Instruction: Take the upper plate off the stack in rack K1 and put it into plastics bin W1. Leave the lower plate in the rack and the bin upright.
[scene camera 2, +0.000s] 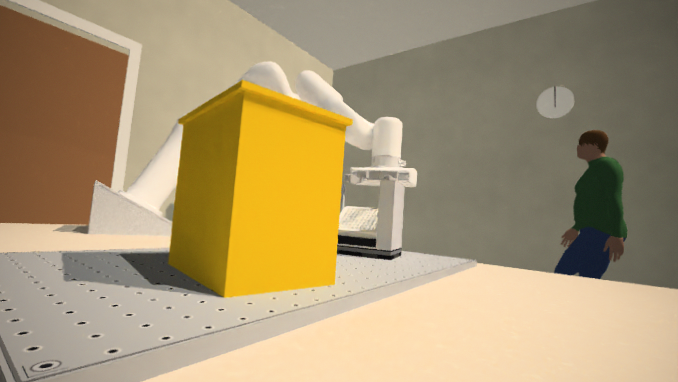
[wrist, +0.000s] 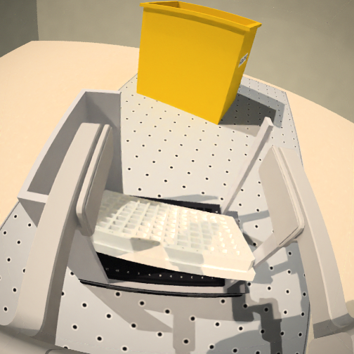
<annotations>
A yellow plastics bin W1 shows in scene camera 2 (257, 204) and in the wrist view (193, 62). A pale plate shows in scene camera 2 and in the wrist view. One and the same spot on the pale plate: (wrist: 174, 237) is (scene camera 2: 364, 212).
</annotations>
